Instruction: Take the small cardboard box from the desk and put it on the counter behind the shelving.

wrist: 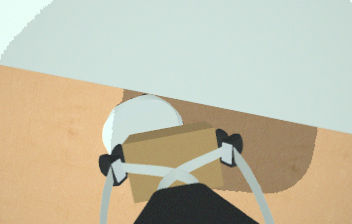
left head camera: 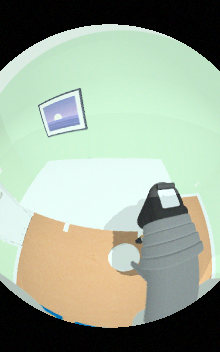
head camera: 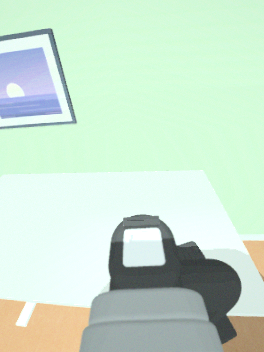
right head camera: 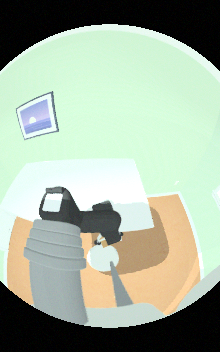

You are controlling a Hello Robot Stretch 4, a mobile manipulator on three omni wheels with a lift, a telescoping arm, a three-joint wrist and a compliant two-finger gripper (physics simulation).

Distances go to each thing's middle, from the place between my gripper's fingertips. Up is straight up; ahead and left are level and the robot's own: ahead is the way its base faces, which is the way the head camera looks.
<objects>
The small cardboard box [wrist: 171,147] lies 2 cm above my hand. From my hand the other things lie so: framed sunset picture [left head camera: 64,112] (91 cm ahead, 72 cm to the left, 50 cm above).
</objects>
